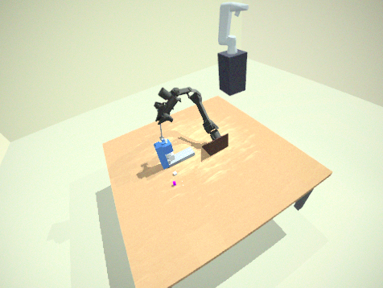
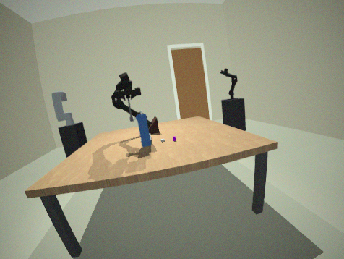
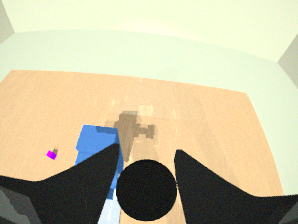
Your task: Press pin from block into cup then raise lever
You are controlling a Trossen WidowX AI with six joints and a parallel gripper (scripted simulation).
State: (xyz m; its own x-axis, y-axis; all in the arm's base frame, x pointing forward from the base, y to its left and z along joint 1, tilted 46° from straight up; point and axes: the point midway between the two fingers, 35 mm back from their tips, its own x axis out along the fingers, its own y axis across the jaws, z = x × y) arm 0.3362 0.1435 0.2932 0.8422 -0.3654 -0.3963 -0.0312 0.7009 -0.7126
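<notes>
Right now the lever is 6 cm below my gripper tip, 1 cm to the left of it and 1 cm behind it. Round my gripper tip: small purple piece: 31 cm below, 27 cm to the left, 5 cm ahead.
</notes>
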